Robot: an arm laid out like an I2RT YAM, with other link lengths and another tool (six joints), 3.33 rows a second.
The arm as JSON. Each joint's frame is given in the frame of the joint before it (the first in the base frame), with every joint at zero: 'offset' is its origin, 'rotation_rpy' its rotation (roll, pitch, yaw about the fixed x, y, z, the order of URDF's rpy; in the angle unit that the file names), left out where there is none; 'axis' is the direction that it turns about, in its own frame. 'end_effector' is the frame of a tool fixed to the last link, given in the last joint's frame.
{
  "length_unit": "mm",
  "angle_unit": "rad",
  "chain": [
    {
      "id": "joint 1",
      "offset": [
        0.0,
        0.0,
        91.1
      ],
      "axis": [
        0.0,
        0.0,
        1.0
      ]
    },
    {
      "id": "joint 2",
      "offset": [
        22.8,
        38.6,
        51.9
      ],
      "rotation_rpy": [
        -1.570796,
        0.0,
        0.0
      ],
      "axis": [
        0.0,
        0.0,
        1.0
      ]
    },
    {
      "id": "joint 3",
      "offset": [
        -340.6,
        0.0,
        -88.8
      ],
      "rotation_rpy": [
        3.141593,
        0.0,
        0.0
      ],
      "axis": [
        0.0,
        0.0,
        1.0
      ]
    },
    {
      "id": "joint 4",
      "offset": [
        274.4,
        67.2,
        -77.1
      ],
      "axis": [
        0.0,
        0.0,
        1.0
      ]
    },
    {
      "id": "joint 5",
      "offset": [
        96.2,
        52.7,
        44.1
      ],
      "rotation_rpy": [
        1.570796,
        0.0,
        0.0
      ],
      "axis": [
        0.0,
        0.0,
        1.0
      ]
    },
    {
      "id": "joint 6",
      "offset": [
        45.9,
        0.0,
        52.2
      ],
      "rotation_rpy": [
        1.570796,
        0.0,
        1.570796
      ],
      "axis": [
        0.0,
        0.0,
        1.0
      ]
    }
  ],
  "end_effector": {
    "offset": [
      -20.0,
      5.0,
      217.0
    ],
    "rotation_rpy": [
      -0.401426,
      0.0,
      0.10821
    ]
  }
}
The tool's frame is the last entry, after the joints.
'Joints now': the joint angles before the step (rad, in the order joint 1, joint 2, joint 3, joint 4, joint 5, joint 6). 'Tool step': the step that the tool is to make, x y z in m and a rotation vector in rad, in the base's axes. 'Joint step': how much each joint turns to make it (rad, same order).
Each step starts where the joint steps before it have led.
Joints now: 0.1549 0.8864 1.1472 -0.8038 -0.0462 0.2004
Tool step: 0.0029 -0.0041 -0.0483 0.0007 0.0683 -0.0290
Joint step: 0.0017 0.0024 -0.1114 0.0473 0.0196 0.0262
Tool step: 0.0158 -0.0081 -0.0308 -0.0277 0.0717 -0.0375
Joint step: -0.0003 0.0771 -0.0156 0.0176 0.0395 0.0095
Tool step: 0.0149 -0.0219 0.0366 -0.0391 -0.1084 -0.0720
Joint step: -0.0001 -0.0236 0.0220 0.0556 0.0908 -0.0021
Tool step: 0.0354 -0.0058 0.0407 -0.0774 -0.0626 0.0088
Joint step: -0.0060 0.0929 0.1165 0.0363 0.0326 -0.0816
